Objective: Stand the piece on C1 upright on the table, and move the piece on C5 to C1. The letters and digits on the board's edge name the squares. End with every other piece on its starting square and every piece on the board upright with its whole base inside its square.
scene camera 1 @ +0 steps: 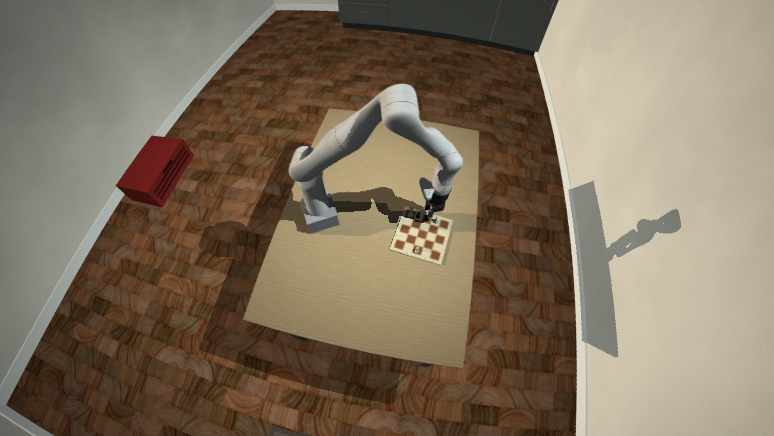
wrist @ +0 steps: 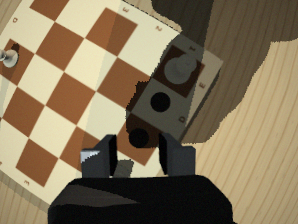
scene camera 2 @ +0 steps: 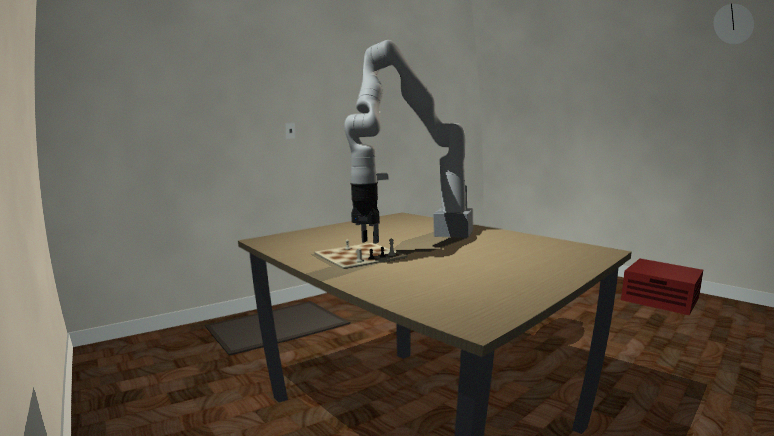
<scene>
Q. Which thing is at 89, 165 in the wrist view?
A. My gripper.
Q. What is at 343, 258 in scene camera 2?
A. A chessboard.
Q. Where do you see a chessboard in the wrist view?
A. At 79, 77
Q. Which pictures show the chessboard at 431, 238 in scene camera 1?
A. Scene camera 1, the wrist view and scene camera 2: all of them.
</scene>
